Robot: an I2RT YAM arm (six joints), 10 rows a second.
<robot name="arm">
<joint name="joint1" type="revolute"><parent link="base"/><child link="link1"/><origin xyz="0 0 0.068" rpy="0 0 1.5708"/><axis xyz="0 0 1"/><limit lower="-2.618" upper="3.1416"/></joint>
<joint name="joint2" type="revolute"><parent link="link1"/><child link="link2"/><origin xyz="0.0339 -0.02 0.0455" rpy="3.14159 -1.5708 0"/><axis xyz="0 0 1"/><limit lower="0" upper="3.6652"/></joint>
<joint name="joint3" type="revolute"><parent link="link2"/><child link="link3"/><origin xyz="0 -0.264 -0.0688" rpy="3.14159 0 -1.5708"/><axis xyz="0 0 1"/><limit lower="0" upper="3.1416"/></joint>
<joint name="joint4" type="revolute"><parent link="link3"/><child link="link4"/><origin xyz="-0.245 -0.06 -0.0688" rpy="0 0 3.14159"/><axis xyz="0 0 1"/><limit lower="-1.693" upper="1.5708"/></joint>
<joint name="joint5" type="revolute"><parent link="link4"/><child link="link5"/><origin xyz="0.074 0.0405 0.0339" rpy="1.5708 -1.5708 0"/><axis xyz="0 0 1"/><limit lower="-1.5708" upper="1.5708"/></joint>
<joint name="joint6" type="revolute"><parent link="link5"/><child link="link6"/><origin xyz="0 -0.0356 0.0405" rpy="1.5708 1.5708 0"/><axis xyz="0 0 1"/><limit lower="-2.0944" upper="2.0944"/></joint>
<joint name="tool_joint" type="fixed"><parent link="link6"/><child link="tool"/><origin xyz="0 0 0" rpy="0 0 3.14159"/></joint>
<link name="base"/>
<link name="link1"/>
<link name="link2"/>
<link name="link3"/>
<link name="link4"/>
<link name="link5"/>
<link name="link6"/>
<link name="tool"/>
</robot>
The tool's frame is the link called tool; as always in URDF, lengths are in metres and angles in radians.
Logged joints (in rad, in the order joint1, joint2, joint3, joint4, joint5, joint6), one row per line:
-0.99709, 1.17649, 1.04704, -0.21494, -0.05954, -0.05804
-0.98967, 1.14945, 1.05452, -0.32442, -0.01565, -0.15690
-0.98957, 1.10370, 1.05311, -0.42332, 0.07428, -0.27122
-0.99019, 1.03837, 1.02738, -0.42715, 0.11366, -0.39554
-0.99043, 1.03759, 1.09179, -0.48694, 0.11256, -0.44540
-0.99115, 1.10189, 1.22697, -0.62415, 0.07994, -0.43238
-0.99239, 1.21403, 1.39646, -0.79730, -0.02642, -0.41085
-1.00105, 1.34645, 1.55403, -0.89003, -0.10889, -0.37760
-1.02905, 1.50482, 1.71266, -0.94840, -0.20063, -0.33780
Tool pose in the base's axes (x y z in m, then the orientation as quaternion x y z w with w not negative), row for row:
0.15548, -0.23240, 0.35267, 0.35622, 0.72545, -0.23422, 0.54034
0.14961, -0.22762, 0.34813, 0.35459, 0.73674, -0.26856, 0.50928
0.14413, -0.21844, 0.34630, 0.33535, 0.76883, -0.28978, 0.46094
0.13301, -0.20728, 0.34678, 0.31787, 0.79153, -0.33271, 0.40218
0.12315, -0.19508, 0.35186, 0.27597, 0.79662, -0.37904, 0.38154
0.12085, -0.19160, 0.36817, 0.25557, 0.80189, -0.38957, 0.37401
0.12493, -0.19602, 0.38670, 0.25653, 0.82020, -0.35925, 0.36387
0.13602, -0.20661, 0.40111, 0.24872, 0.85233, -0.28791, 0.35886
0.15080, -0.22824, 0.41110, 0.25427, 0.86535, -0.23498, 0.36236
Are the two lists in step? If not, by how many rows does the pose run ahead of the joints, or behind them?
The pose runs 1 row behind the joints: the pose in row i belongs to the joints in row i - 1.
